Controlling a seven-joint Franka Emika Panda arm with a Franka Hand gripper.
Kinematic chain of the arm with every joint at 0, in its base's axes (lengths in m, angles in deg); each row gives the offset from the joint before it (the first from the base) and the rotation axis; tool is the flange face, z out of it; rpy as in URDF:
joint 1: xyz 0 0 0.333 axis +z
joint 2: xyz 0 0 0 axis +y
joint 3: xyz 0 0 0.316 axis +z
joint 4: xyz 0.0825 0 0 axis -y
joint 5: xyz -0.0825 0 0.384 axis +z
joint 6: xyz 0 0 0 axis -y
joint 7: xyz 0.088 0 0 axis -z
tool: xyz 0 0 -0.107 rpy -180 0 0
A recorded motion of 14 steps. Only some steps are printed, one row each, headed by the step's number.
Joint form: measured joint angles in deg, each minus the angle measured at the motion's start. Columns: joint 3, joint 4, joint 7, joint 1, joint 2, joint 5, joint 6.
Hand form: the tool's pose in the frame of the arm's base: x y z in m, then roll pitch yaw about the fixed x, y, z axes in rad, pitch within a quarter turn. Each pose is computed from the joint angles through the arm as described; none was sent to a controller.
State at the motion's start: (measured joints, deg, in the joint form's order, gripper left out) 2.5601 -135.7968 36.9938 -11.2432 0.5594 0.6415 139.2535
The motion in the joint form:
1: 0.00 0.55 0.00 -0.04 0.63 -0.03 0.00
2: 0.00 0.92 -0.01 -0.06 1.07 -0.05 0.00
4: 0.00 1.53 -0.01 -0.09 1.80 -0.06 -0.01
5: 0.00 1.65 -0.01 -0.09 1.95 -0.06 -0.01
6: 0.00 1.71 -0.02 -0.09 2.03 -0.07 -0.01
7: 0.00 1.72 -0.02 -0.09 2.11 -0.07 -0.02
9: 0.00 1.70 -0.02 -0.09 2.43 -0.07 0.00
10: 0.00 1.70 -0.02 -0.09 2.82 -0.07 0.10
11: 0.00 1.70 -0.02 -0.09 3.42 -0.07 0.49
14: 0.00 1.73 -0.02 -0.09 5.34 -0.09 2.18
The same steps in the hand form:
1: 0.5008 -0.0768 0.3233 -3.1054 -0.0343 -0.8065
2: 0.5027 -0.0773 0.3221 -3.1060 -0.0332 -0.8064
4: 0.5059 -0.0780 0.3200 -3.1071 -0.0312 -0.8068
5: 0.5066 -0.0781 0.3196 -3.1073 -0.0307 -0.8068
6: 0.5069 -0.0782 0.3193 -3.1075 -0.0305 -0.8065
7: 0.5069 -0.0782 0.3186 -3.1083 -0.0293 -0.8064
9: 0.5067 -0.0782 0.3156 -3.1115 -0.0247 -0.8063
10: 0.5068 -0.0782 0.3123 -3.1144 -0.0205 -0.8063
11: 0.5073 -0.0782 0.3076 -3.1163 -0.0174 -0.8063
14: 0.5094 -0.0786 0.2932 -3.1175 -0.0140 -0.8063

